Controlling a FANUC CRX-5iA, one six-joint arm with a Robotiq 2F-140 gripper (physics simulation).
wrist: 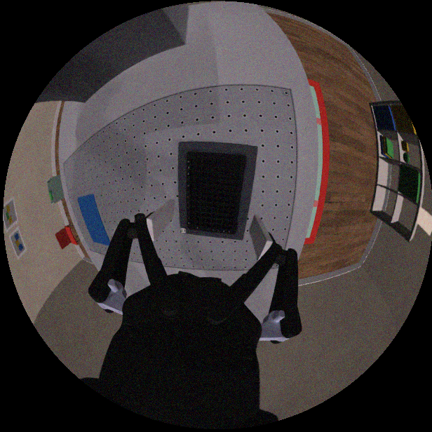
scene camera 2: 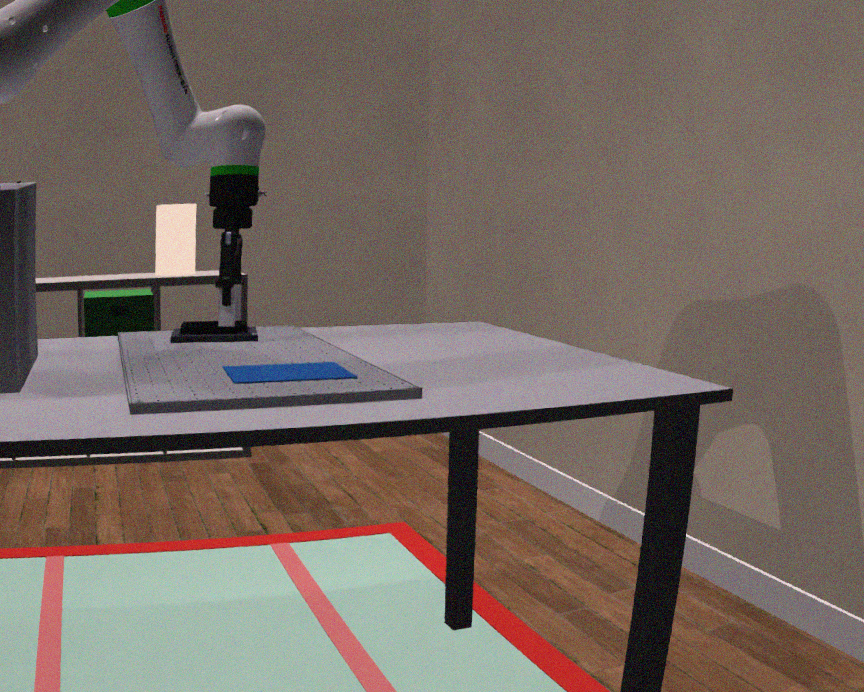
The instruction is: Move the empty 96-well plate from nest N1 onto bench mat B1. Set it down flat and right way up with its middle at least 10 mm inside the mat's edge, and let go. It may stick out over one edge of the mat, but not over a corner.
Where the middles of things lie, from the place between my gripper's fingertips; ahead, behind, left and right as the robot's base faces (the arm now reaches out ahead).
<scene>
I see the black 96-well plate [scene camera 2: 205, 327] 30 mm behind my hand, 10 mm to the left of it and 10 mm below it. The rest, counted from my hand: blue bench mat B1 [scene camera 2: 324, 370]: 390 mm to the right, 60 mm behind, 20 mm below.
</scene>
